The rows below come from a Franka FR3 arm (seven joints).
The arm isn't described. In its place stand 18 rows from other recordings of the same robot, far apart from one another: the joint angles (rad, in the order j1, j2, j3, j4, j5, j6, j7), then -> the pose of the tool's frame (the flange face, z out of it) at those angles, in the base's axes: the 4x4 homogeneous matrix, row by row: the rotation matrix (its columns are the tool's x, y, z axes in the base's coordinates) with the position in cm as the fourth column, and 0 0 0 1 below.
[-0.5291, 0.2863, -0.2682, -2.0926, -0.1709, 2.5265, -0.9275] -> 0.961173 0.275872 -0.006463 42.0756; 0.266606 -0.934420 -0.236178 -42.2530; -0.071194 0.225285 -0.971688 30.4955; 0 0 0 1
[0.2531, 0.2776, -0.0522, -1.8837, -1.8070, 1.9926, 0.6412] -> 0.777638 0.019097 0.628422 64.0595; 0.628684 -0.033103 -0.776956 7.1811; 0.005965 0.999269 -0.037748 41.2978; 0 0 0 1
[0.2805, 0.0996, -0.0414, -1.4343, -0.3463, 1.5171, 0.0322] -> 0.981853 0.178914 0.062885 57.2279; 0.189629 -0.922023 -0.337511 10.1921; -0.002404 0.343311 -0.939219 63.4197; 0 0 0 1
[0.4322, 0.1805, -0.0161, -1.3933, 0.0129, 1.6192, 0.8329] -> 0.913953 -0.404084 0.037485 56.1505; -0.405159 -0.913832 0.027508 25.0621; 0.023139 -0.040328 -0.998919 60.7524; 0 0 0 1
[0.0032, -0.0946, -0.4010, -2.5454, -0.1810, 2.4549, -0.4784] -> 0.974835 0.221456 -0.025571 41.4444; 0.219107 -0.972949 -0.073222 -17.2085; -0.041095 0.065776 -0.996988 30.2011; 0 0 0 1
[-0.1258, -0.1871, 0.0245, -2.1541, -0.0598, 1.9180, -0.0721] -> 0.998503 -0.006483 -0.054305 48.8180; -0.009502 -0.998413 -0.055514 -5.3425; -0.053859 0.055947 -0.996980 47.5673; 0 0 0 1
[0.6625, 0.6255, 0.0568, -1.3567, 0.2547, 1.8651, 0.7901] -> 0.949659 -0.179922 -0.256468 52.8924; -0.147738 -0.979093 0.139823 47.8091; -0.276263 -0.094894 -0.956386 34.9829; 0 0 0 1
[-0.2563, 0.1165, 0.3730, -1.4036, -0.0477, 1.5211, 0.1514] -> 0.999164 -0.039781 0.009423 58.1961; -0.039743 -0.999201 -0.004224 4.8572; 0.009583 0.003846 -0.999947 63.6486; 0 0 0 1
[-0.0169, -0.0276, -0.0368, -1.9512, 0.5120, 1.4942, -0.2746] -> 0.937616 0.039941 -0.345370 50.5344; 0.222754 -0.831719 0.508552 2.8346; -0.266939 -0.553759 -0.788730 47.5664; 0 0 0 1
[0.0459, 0.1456, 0.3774, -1.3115, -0.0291, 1.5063, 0.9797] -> 0.844658 -0.533481 0.044167 54.6841; -0.535160 -0.843477 0.046375 22.1108; 0.012513 -0.062807 -0.997947 66.2058; 0 0 0 1
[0.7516, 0.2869, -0.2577, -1.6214, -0.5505, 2.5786, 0.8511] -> 0.680522 0.044455 0.731378 59.3553; 0.035791 -0.998983 0.027418 35.4551; 0.731853 0.007519 -0.681421 53.6864; 0 0 0 1
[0.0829, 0.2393, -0.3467, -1.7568, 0.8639, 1.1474, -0.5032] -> 0.903200 -0.041143 -0.427244 54.5194; 0.352902 -0.495404 0.793748 -2.7433; -0.244315 -0.867688 -0.432929 44.1875; 0 0 0 1
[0.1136, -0.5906, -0.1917, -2.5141, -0.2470, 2.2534, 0.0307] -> 0.947456 0.011559 0.319678 39.9543; 0.047614 -0.993311 -0.105200 -4.4069; 0.316323 0.114894 -0.941668 50.9118; 0 0 0 1
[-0.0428, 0.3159, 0.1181, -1.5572, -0.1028, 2.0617, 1.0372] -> 0.582094 -0.789586 0.194218 67.3146; -0.799351 -0.599445 -0.041272 3.5842; 0.149010 -0.131224 -0.980090 48.4917; 0 0 0 1
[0.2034, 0.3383, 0.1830, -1.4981, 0.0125, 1.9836, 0.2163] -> 0.980933 0.156588 0.115112 63.2729; 0.142489 -0.982256 0.121945 24.0407; 0.132165 -0.103218 -0.985839 49.2889; 0 0 0 1
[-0.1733, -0.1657, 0.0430, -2.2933, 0.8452, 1.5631, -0.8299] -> 0.920023 0.295713 -0.257122 44.1973; 0.377430 -0.492257 0.784365 2.3675; 0.105377 -0.818680 -0.564499 41.8017; 0 0 0 1
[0.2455, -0.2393, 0.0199, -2.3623, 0.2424, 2.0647, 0.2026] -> 0.992898 -0.068373 -0.097360 43.8512; -0.049137 -0.980977 0.187803 13.2395; -0.108348 -0.181685 -0.977369 41.7635; 0 0 0 1
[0.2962, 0.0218, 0.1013, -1.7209, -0.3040, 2.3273, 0.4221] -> 0.795453 0.099643 0.597768 56.8731; 0.111857 -0.993583 0.016774 23.2419; 0.595603 0.053521 -0.801494 62.2901; 0 0 0 1
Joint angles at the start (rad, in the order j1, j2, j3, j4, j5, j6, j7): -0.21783 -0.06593 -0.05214 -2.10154 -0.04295 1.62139 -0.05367
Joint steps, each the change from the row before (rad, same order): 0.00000 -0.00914 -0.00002 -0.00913 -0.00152 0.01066 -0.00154; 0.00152 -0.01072 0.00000 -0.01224 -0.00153 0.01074 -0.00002; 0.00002 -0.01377 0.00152 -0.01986 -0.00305 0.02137 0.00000; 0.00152 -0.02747 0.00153 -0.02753 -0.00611 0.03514 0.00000; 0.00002 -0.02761 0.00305 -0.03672 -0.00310 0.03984 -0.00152; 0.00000 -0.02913 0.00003 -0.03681 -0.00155 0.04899 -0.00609; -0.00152 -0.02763 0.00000 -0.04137 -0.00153 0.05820 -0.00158; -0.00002 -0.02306 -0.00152 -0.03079 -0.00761 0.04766 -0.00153; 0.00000 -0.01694 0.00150 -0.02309 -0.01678 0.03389 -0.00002; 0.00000 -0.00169 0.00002 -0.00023 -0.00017 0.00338 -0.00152; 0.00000 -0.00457 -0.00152 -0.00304 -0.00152 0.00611 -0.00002; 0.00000 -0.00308 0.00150 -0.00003 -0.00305 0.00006 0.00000; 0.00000 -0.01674 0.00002 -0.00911 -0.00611 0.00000 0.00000
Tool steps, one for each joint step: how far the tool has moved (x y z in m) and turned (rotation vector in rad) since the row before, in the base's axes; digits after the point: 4 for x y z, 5 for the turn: -0.0015 0.0003 0.0010 -0.00288 -0.01019 0.00248; -0.0021 0.0012 0.0004 -0.00301 -0.00871 0.00267; -0.0028 0.0013 -0.0010 -0.00567 -0.01426 0.00381; -0.0038 0.0021 0.0028 -0.01248 -0.03291 0.00741; -0.0053 0.0028 -0.0009 -0.00826 -0.02947 0.00789; -0.0048 0.0015 0.0001 -0.00758 -0.04032 0.00904; -0.0049 0.0009 -0.0021 -0.00951 -0.04329 0.00368; -0.0036 0.0000 -0.0001 -0.01362 -0.03753 0.00623; -0.0028 0.0006 -0.0003 -0.01965 -0.02347 0.01188; 0.0002 0.0000 0.0009 -0.00093 -0.00464 0.00182; -0.0006 -0.0006 0.0011 -0.00242 -0.00723 -0.00028; -0.0001 0.0005 0.0014 -0.00361 -0.00229 0.00295; -0.0037 0.0005 0.0034 -0.00642 -0.00621 0.00310
